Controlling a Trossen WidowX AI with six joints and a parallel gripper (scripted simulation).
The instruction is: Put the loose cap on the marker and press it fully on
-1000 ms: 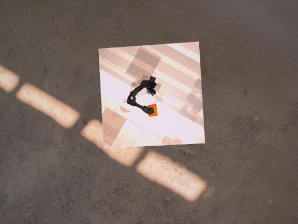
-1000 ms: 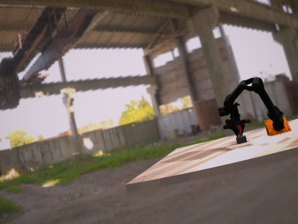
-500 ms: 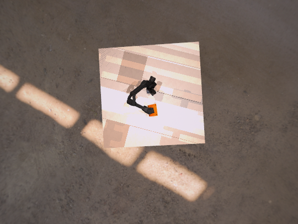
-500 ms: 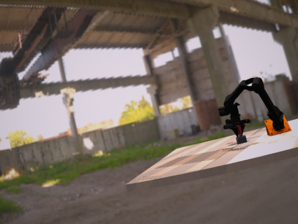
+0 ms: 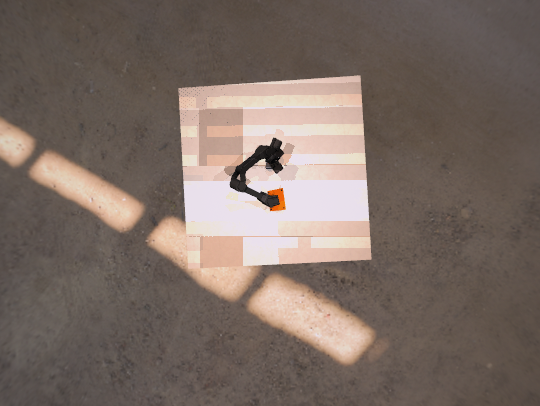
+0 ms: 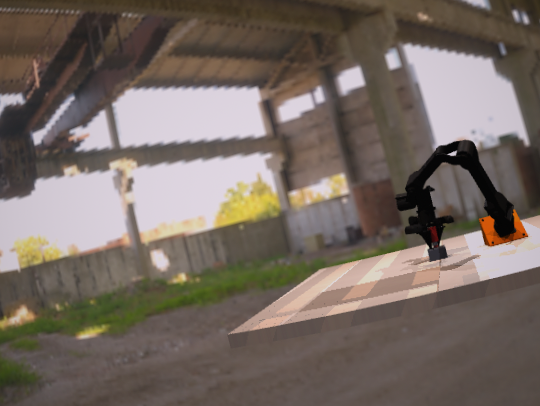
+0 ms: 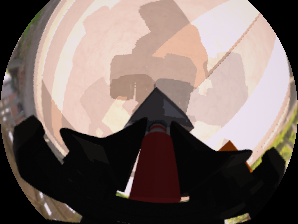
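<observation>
The red marker cap is 5 cm above my gripper tip and 1 cm to the left of it. Also, from my gripper tip: holder block: 2 cm below, 1 cm to the left.
</observation>
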